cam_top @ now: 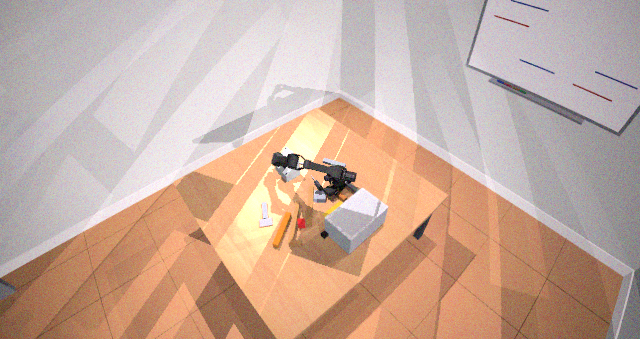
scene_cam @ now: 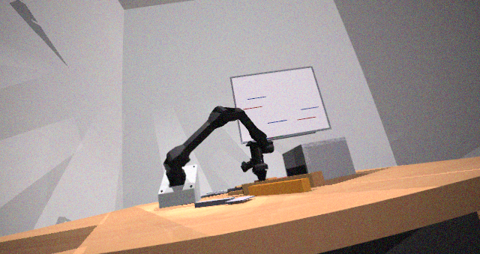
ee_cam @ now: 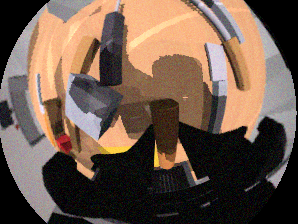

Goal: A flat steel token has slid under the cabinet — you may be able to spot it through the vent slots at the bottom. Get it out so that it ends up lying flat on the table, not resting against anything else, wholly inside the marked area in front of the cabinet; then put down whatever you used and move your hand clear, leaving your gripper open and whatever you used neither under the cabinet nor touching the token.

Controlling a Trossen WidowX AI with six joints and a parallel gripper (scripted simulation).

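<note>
The grey block is 50 mm behind my gripper tip, 100 mm to the right of it and 10 mm above it. Round my gripper tip: thin wooden stick 40 mm behind, 180 mm to the right; red block 40 mm ahead, 300 mm to the right, 10 mm above; grey bar 220 mm behind, 160 mm to the left.
</note>
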